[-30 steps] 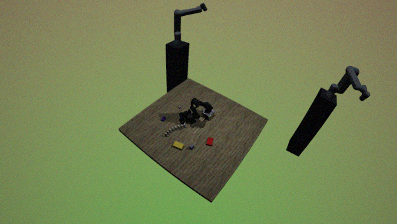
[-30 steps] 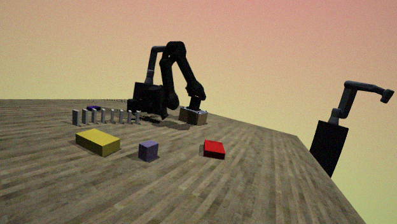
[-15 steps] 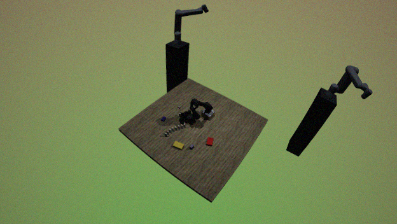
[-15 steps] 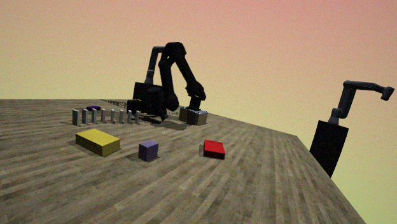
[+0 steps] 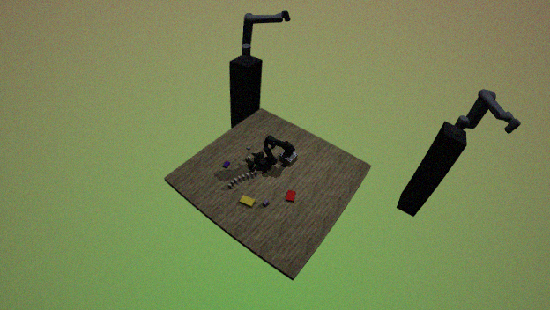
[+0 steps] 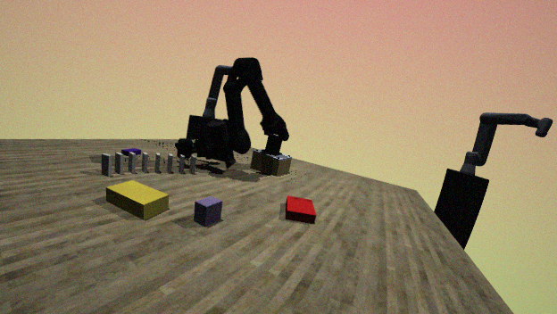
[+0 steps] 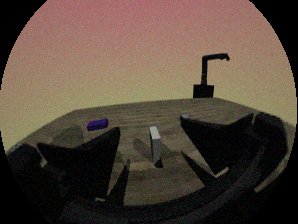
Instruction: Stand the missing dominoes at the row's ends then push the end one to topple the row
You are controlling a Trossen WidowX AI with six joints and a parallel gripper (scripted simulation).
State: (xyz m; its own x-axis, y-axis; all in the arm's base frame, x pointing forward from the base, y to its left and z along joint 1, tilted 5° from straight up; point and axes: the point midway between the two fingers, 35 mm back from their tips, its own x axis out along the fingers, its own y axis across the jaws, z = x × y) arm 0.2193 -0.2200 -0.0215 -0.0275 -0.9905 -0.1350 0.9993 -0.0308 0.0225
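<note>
The dark blue block lies 150 mm ahead of my gripper tip, 120 mm to the right of it and 50 mm below it. Also, from my gripper tip: grey piece 120 mm behind, 90 mm to the right, 50 mm below; yellow block 350 mm ahead, 250 mm to the left, 40 mm below; lilac cube 290 mm ahead, 370 mm to the left, 40 mm below.
</note>
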